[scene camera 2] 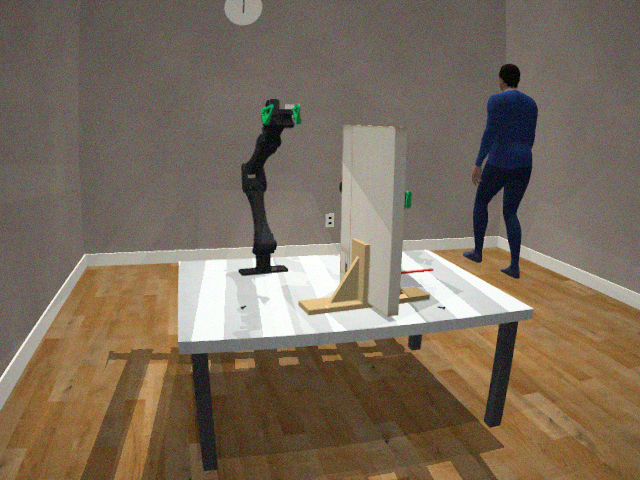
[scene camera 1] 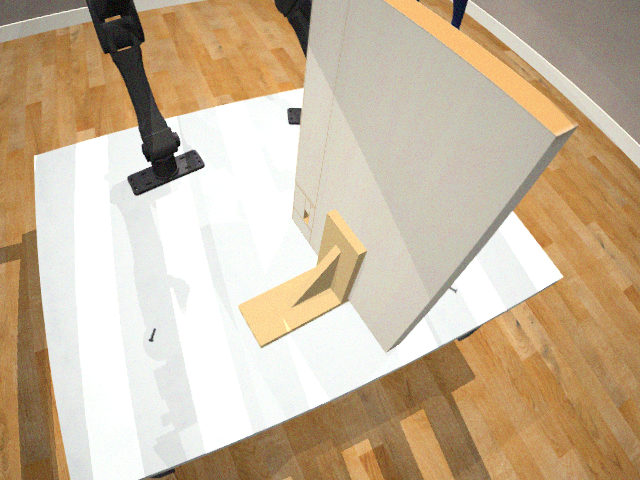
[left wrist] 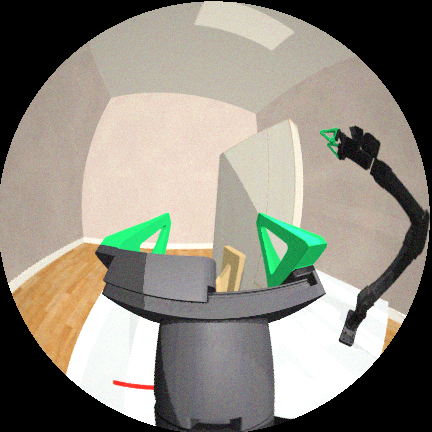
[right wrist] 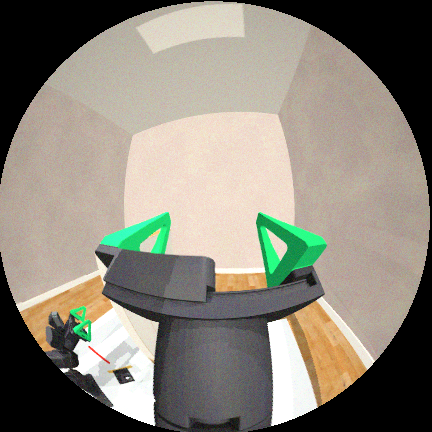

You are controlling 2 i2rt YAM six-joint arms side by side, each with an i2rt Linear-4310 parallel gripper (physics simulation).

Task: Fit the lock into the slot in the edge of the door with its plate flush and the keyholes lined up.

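Frame: origin at the left arm's base, x left, y back, z up, level; metres.
Seen in the pictures: left gripper, between the fingertips: (left wrist: 213, 217) (right wrist: 86, 312); right gripper, between the fingertips: (scene camera 2: 286, 105) (left wrist: 323, 137) (right wrist: 213, 216); right arm's base, origin of its link: (scene camera 2: 263, 271) (scene camera 1: 166, 172).
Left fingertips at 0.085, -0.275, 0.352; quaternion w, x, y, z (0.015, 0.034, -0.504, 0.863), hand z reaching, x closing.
Observation:
Offsets run from my left fingertips to a thing's middle, as dx, dy, dz. "spot": to the spot under its first point.
The pale door @(-0.105, -0.277, -0.042) (scene camera 1: 413, 155) (scene camera 2: 369, 206) (left wrist: 250, 200) stands upright on the table. A small keyhole opening @(spot: -0.178, -0.153, -0.268) (scene camera 1: 306, 214) shows low in its face; the slot in its edge cannot be made out. The lock (right wrist: 124, 376), a black case with a brass-coloured plate (right wrist: 120, 369), lies on the table in the right wrist view. My left gripper (left wrist: 213, 217) (right wrist: 86, 312) is open and empty, above the table on the lock's side of the door; in scene camera 2 the door mostly hides it. My right gripper (right wrist: 213, 216) (scene camera 2: 281, 114) (left wrist: 323, 137) is open and empty, high up on the door's other side.
A wooden bracket (scene camera 1: 273, 315) (scene camera 2: 330, 304) (left wrist: 232, 270) braces the door, and another wooden foot @(spot: +0.073, -0.238, -0.334) (scene camera 2: 416, 295) shows behind it. A thin red rod @(+0.107, +0.126, -0.349) (scene camera 2: 416, 271) (left wrist: 133, 384) (right wrist: 99, 355) lies near the lock. Dark screws (scene camera 1: 152, 334) (scene camera 2: 440, 307) lie on both sides of the door.

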